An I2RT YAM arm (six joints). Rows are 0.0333 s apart.
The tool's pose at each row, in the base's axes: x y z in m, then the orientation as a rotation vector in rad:
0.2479, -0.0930, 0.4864, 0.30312, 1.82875, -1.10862
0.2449, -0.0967, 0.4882, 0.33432, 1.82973, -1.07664
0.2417, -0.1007, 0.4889, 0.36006, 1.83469, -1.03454
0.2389, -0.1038, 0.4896, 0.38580, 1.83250, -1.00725
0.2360, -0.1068, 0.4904, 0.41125, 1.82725, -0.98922
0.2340, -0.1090, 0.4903, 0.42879, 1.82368, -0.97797
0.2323, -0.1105, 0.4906, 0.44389, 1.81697, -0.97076
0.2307, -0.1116, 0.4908, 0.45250, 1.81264, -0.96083
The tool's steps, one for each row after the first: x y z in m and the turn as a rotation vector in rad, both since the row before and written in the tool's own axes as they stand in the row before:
0.0010, -0.0049, 0.0009, -0.00880, 0.00957, 0.03470
0.0019, -0.0047, 0.0012, -0.01877, 0.00957, 0.03546
0.0014, -0.0040, 0.0006, -0.00699, 0.00600, 0.03005
0.0012, -0.0041, 0.0004, -0.00010, 0.00467, 0.02602
0.0013, -0.0026, 0.0005, 0.00074, 0.00353, 0.01725
0.0007, -0.0022, 0.0001, 0.00316, 0.00027, 0.01491
0.0007, -0.0018, -0.0001, -0.00200, -0.00071, 0.01180

